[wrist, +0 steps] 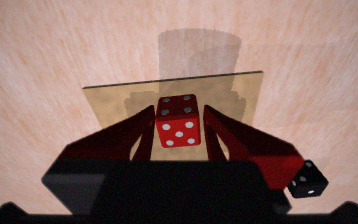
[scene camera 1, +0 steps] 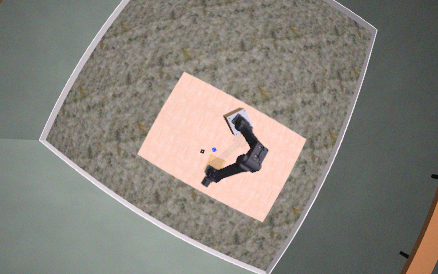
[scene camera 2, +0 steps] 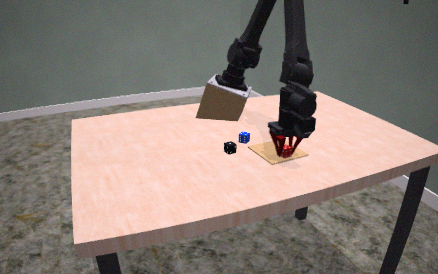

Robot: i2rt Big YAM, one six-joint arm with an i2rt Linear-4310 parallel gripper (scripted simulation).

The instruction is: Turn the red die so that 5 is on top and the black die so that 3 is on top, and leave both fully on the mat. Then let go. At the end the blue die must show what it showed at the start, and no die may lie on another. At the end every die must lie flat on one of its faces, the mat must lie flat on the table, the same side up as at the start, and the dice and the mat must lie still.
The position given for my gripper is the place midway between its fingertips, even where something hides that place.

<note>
In view: my gripper (wrist: 179, 111), a black die (wrist: 309, 182), a red die (wrist: 177, 119) and a tan mat (wrist: 235, 95).
</note>
